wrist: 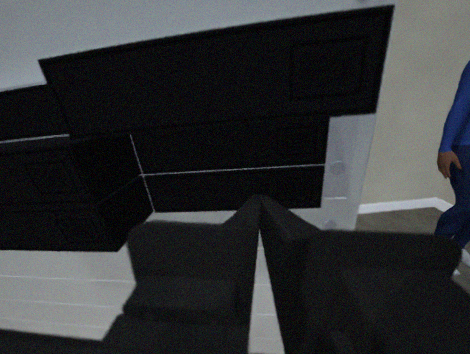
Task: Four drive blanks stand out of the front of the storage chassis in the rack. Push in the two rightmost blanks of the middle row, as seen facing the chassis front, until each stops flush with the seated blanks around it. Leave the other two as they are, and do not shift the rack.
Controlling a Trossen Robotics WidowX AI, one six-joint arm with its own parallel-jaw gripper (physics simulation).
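Places are measured from the arm's base along level axes (x right, y ahead, z up), in millimetres.
Pixels of known places: gripper, fingertip midpoint: (258, 201).
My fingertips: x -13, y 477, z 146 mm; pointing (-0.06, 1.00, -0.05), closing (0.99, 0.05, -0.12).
Observation:
For each thing: its top centre in the pictures, then the offset to it from my fingertips. "pt": a spot on its surface instead.
- pale storage chassis at a spot on its surface: (345, 155) pt dx +55, dy +15, dz +22 mm
- wide blank at its top centre: (223, 67) dx -17, dy +24, dz +78 mm
The black drive blanks are on the pale storage chassis (345, 155). A wide blank (215, 75) at the upper right stands out, its lower edge overhanging the blank below. Two stacked blanks at the left, an upper one (37, 177) and a lower one (40, 227), also stand out and show their right side faces. Between them and the chassis's right edge, two blanks (235, 147) (240, 189) sit further back. Another blank (25, 112) partly shows at the upper left; its depth is unclear. My gripper (258, 201) is shut and empty, tips overlapping the lower right blank's bottom edge in view; contact is unclear.
A pale surface with thin lines (55, 290) runs below the blanks at the lower left. A person in blue (457, 125) stands at the right edge, in front of a beige wall (410, 100) with a white skirting board (400, 205).

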